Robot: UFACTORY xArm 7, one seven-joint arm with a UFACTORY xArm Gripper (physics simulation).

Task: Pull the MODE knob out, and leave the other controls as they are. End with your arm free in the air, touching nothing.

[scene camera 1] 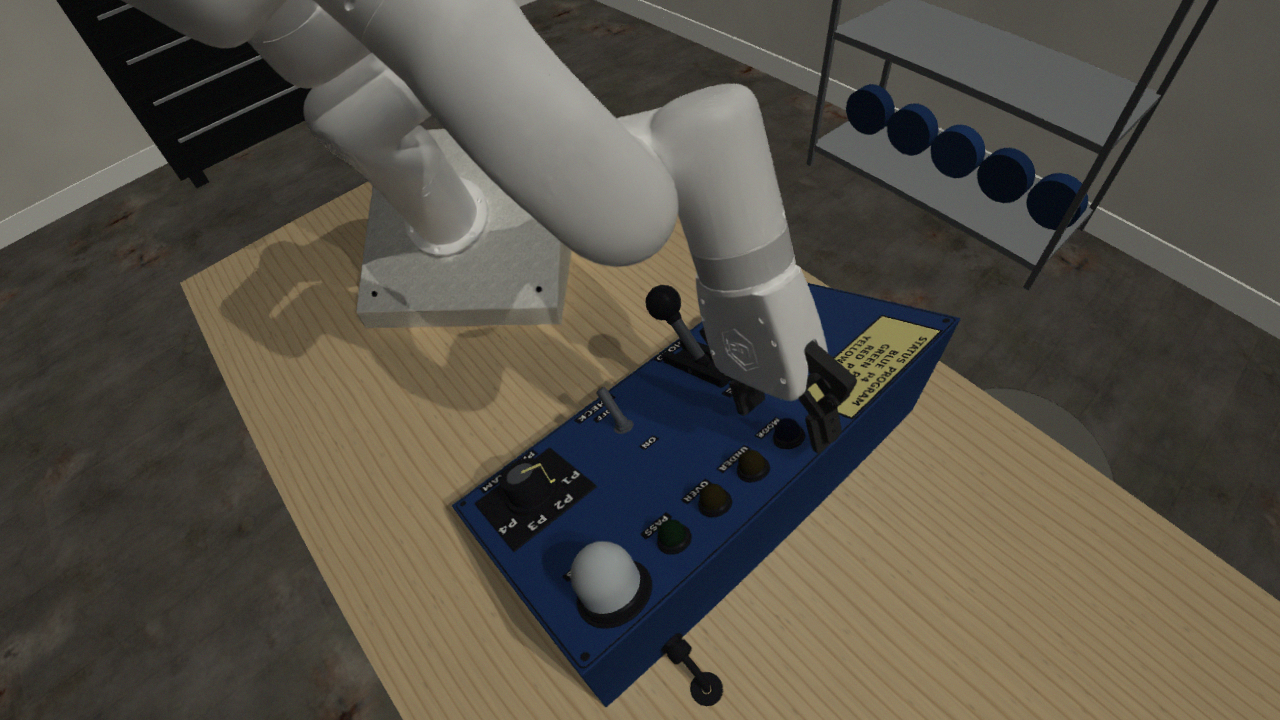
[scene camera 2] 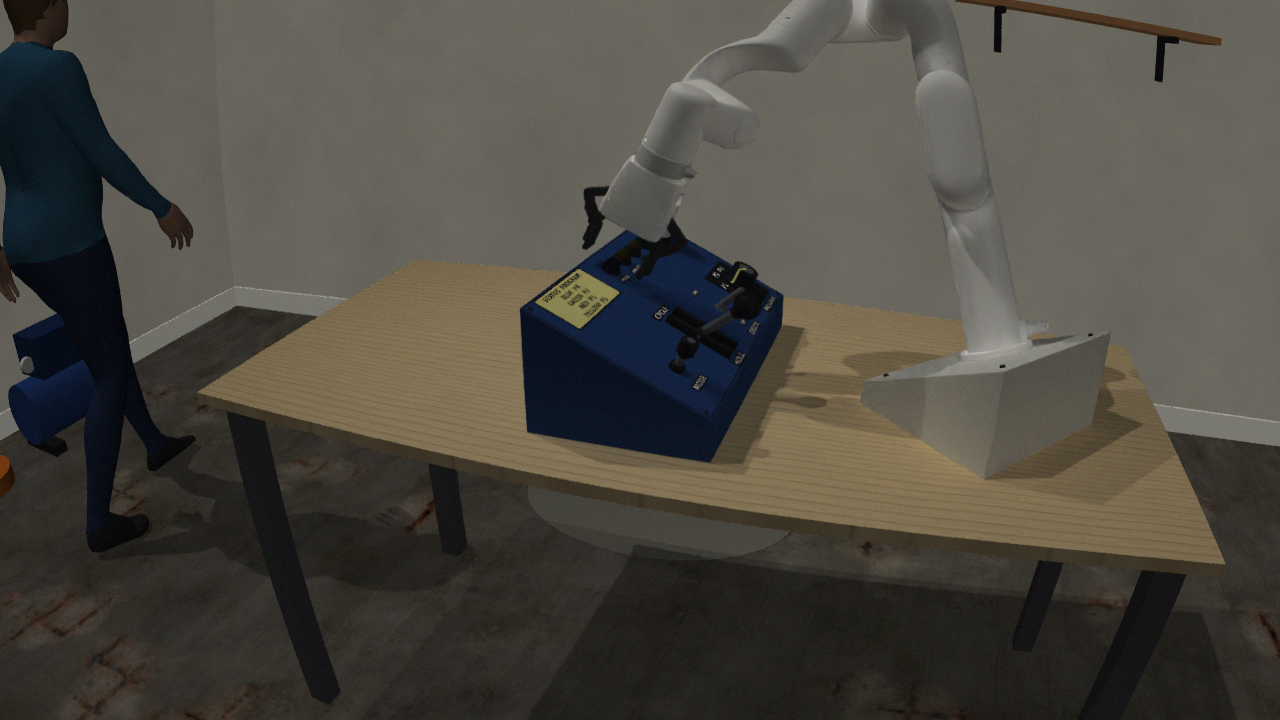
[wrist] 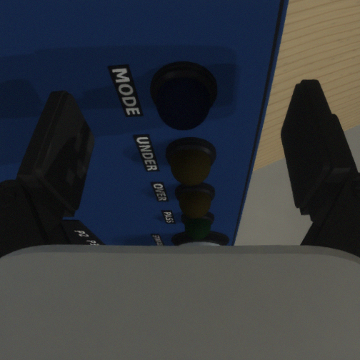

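Pixels of known places: gripper, fingertip midpoint: (scene camera 1: 788, 423) (scene camera 2: 613, 261); arm's base at its link origin: (scene camera 1: 447, 217) (scene camera 2: 996, 353).
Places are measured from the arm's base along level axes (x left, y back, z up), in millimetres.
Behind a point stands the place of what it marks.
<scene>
The MODE knob (scene camera 1: 787, 433) {x -94, y -592, z 83 mm} (wrist: 183, 105) is a dark blue round cap on a black collar, beside its label on the sloped blue console (scene camera 1: 805, 510) {x -85, y -630, z -54 mm} (scene camera 2: 590, 385) {x 150, y -585, z -10 mm} (wrist: 50, 25). How far it stands out cannot be told surely. My gripper (scene camera 1: 786, 417) {x -84, y -587, z 81 mm} (scene camera 2: 617, 257) {x -84, y -587, z 81 mm} (wrist: 182, 109) is open and empty, its fingers wide apart on either side of the knob, with gaps to it in the wrist view. One finger is over the panel, the other beyond the console's edge. Whether the fingertips clear the panel is hard to tell.
UNDER (scene camera 1: 753, 464) {x -139, y -583, z 85 mm} (wrist: 190, 166), OVER (scene camera 1: 715, 498) {x -184, y -573, z 85 mm} (wrist: 195, 204) and PASS (scene camera 1: 673, 534) {x -231, y -562, z 85 mm} (wrist: 198, 228) caps line up beside MODE. A white dome (scene camera 1: 605, 577) {x -296, y -547, z 113 mm}, a rotary knob (scene camera 1: 525, 483) {x -255, y -406, z 35 mm}, a toggle (scene camera 1: 615, 411) {x -133, y -419, z 18 mm} and a ball-topped lever (scene camera 1: 663, 302) {x -13, y -399, z 66 mm} stand on the console.
</scene>
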